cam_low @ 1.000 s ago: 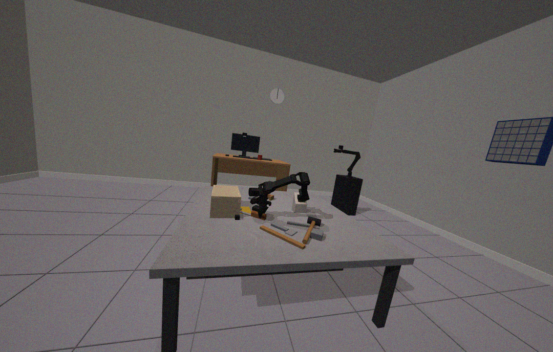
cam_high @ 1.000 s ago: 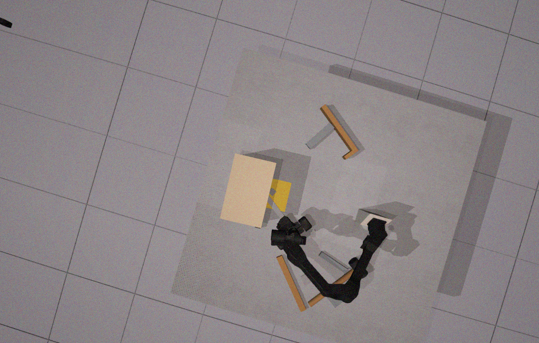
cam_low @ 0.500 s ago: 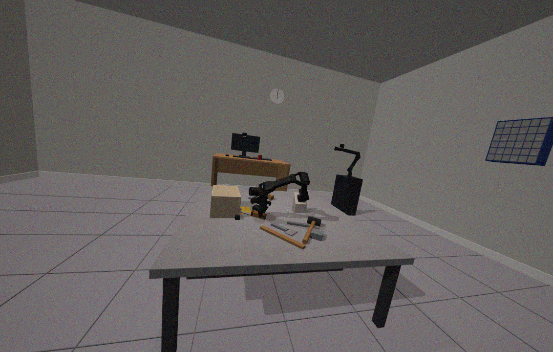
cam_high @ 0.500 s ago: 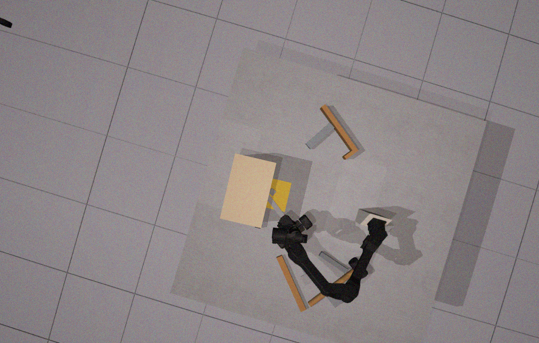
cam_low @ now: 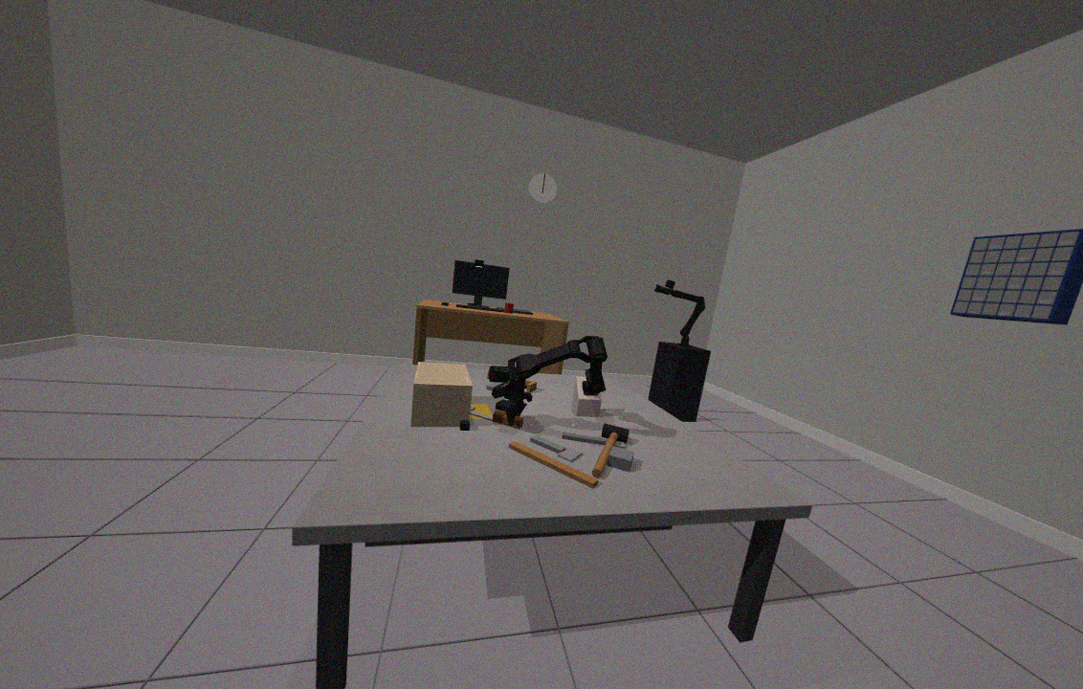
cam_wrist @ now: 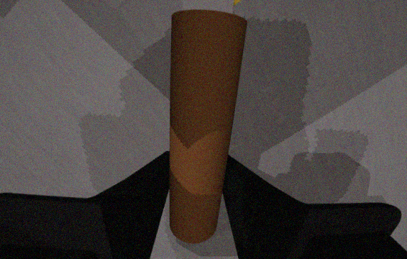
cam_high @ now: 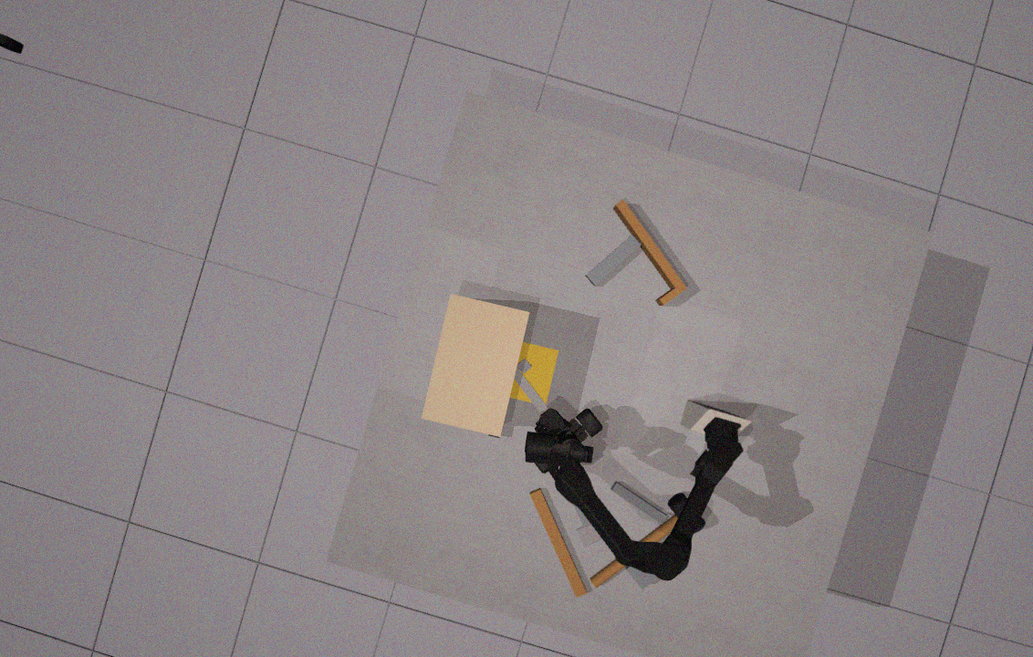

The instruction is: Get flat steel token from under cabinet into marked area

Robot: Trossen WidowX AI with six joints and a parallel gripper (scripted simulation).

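My gripper tip is 19 cm to the right of the grey l-shaped bracket and 12 cm past it. Also, from my gripper tip: grey block (30 cm behind, 28 cm to the left, 1 cm above); then wooden stick (28 cm to the left, 7 cm behind); then grey steel token (15 cm ahead, 14 cm to the right).
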